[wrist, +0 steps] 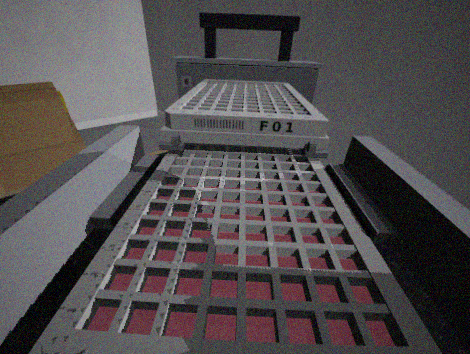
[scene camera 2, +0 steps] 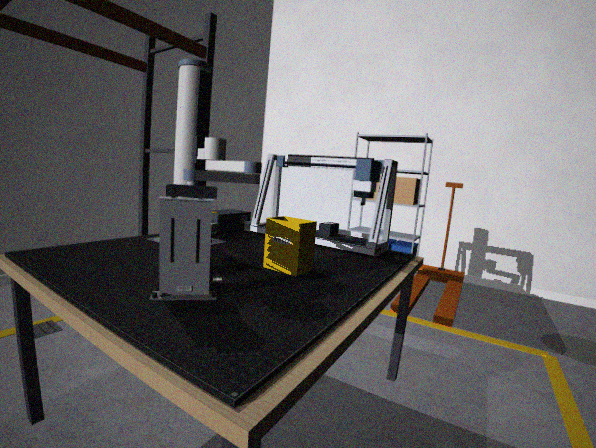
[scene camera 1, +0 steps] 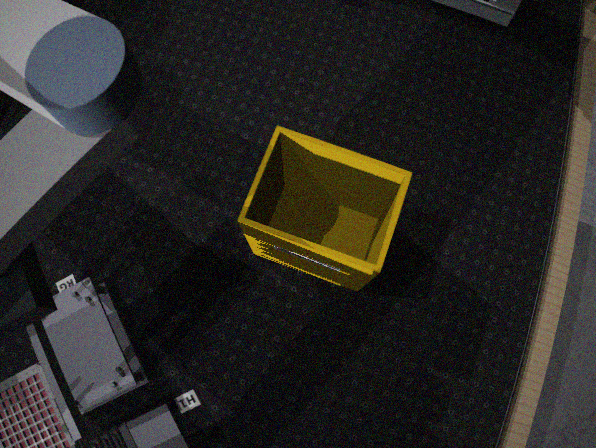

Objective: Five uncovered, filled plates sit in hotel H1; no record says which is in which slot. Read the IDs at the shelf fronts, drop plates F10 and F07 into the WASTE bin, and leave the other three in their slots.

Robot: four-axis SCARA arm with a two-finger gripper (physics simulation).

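Frame: origin at the arm's base, x back, y right, z up, level; millimetres.
Seen in the pictures: gripper, fingertip midpoint: (wrist: 243, 150).
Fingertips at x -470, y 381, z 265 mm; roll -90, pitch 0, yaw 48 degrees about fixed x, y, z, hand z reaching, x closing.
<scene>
Pixels of each thing's top centre, then the offset from my fingertips to it. "spot": a spot on its surface instead.
- filled plate with red wells, top centre: (wrist: 242, 189) (scene camera 1: 31, 435) dy -16, dx +17, dz -7 mm
- H1 label, surface spot: (scene camera 1: 188, 401) spot: dy -63, dx -79, dz -252 mm
- yellow WASTE bin, top centre: (scene camera 1: 326, 195) (scene camera 2: 291, 219) dy -355, dx -176, dz -52 mm
My gripper (wrist: 243, 150) is shut on a filled plate with red wells (wrist: 245, 237) (scene camera 1: 30, 410), one finger along each side. Its ID does not show. Beyond it in the wrist view, plate F01 (wrist: 215, 125) sits level in hotel H1, whose grey panel (wrist: 300, 76) rises behind with a black handle on top. In scene camera 1 the H1 label (scene camera 1: 188, 401) lies at the bottom beside a grey block. The yellow WASTE bin (scene camera 1: 350, 163) (scene camera 2: 306, 250) stands upright on the table; the part of its inside that shows holds no plate. Other plates are hidden.
The RG stand (scene camera 1: 85, 345) is close beside the held plate in scene camera 1. The arm's column (scene camera 2: 187, 120) stands left of the bin in scene camera 2. A gantry frame (scene camera 2: 388, 207) stands at the table's back. A brown box (wrist: 35, 135) shows at left in the wrist view.
</scene>
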